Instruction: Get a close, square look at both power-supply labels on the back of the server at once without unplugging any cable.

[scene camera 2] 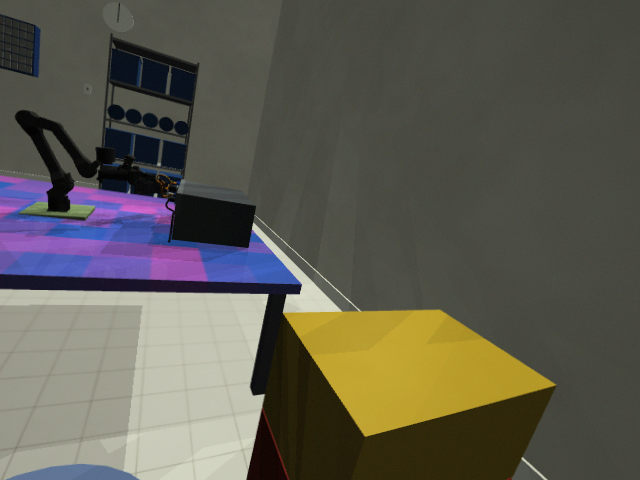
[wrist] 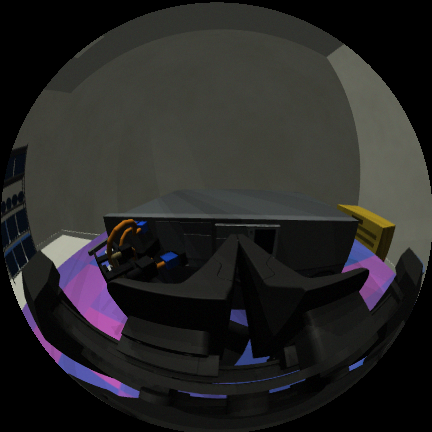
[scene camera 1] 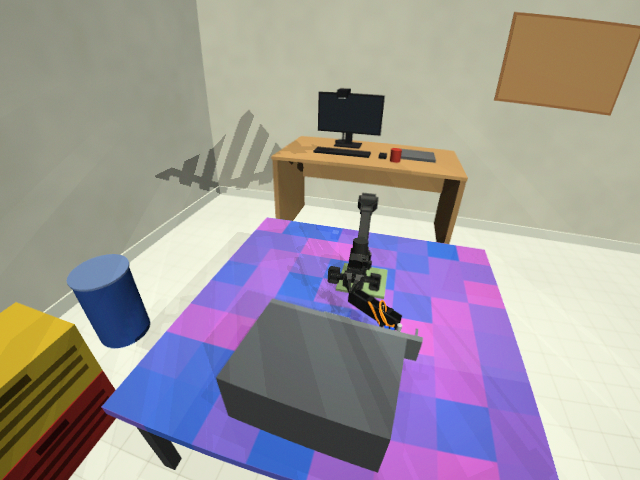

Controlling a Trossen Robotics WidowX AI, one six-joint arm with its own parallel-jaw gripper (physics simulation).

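Frame: origin at the arm's base, x ahead, y left, z up, level; millimetres.
Where they show: gripper, fingertip midpoint: point(scene camera 2: 155, 177) point(wrist: 235, 239) point(scene camera 1: 349, 292); arm's base, origin of the base link: point(scene camera 2: 58, 209).
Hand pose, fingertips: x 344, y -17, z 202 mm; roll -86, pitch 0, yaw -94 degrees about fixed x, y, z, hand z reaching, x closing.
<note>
Things, the pixels of their top centre, and the offset from my fingertips. "*": a spot on its surface instead. Level surfaces: height alone.
- checkered table, its level: dz -212 mm
- light-edged panel, surface spot: point(wrist: 234, 232) * dx +89, dy -11, dz -34 mm
- dark rectangle, surface spot: point(wrist: 264, 242) * dx +83, dy -52, dz -48 mm
- blue connector, surface spot: point(wrist: 170, 259) * dx +95, dy +82, dz -80 mm
- black jointed piece, surface spot: point(scene camera 1: 368, 304) * dx +2, dy +66, dz -41 mm
The grey server point(scene camera 1: 320, 361) point(scene camera 2: 214, 219) point(wrist: 250, 205) sits on the checkered table point(scene camera 1: 460, 382) point(scene camera 2: 124, 263), its back toward the arm. My gripper point(scene camera 1: 353, 288) point(wrist: 235, 240) is shut and empty, in front of the server's back. In the wrist view its fingers cover the lower middle of the back, including part of a light-edged panel point(wrist: 234, 232) with a dark rectangle point(wrist: 264, 242). I cannot make out either power-supply label. Orange cables point(scene camera 1: 382, 312) point(scene camera 2: 164, 184) point(wrist: 114, 241) and a blue connector point(wrist: 170, 259) show at the back's left side in the wrist view.
A black jointed piece point(scene camera 1: 368, 304) with the orange cables sticks out behind the server, close to the gripper. A blue drum point(scene camera 1: 114, 312) and a yellow box point(scene camera 1: 41, 356) point(scene camera 2: 413, 361) point(wrist: 367, 225) stand beyond the table. A desk point(scene camera 1: 361, 167) stands behind the arm.
</note>
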